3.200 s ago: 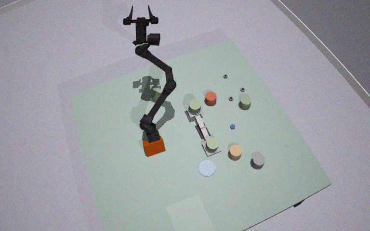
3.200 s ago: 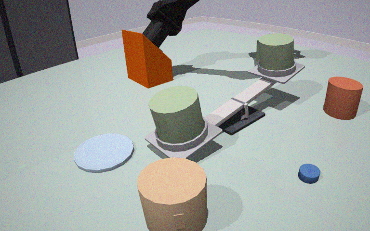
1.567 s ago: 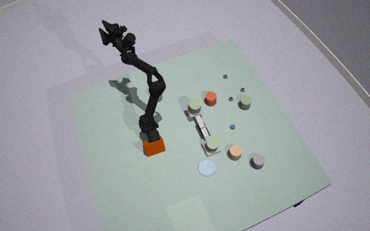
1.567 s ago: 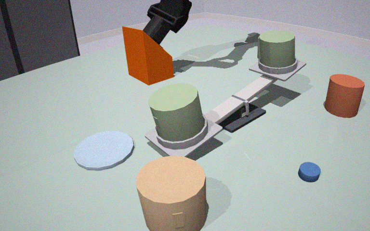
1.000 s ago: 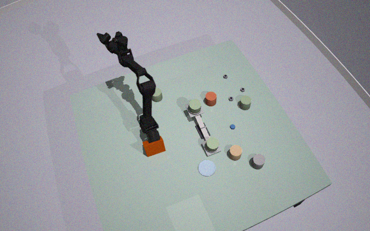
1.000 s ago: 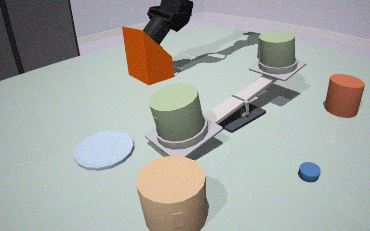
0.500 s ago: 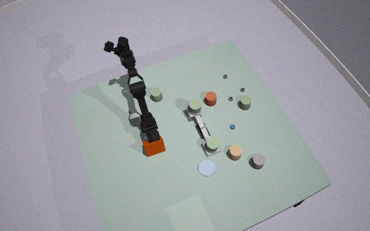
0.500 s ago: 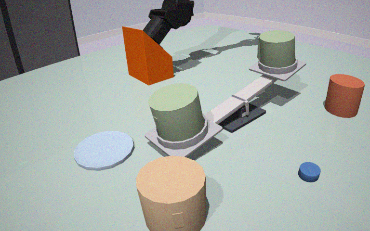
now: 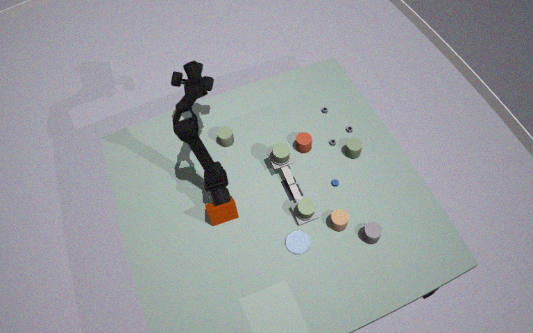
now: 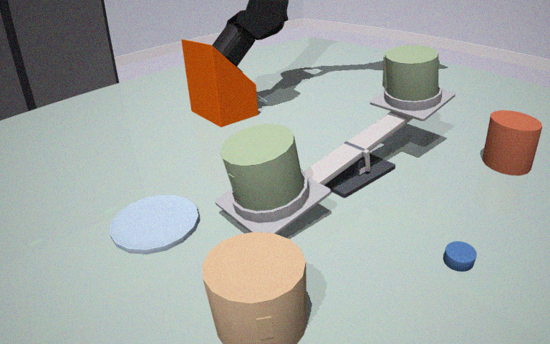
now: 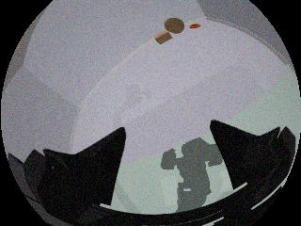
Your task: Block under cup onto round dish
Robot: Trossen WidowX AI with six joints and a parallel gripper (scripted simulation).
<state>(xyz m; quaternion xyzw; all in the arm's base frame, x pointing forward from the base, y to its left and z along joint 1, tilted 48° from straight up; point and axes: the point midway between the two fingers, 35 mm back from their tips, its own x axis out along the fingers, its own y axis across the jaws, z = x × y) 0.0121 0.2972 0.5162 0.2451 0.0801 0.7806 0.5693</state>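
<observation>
My gripper tip is 72 cm to the left of the grey block, 31 cm short of it and 17 cm above it. From my gripper tip the other things lie so: round dish (83 cm to the right, 24 cm ahead, 21 cm below); orange cylinder (43 cm ahead, 38 cm to the right, 17 cm below); blue disc (62 cm to the right, 48 cm ahead, 21 cm below).
</observation>
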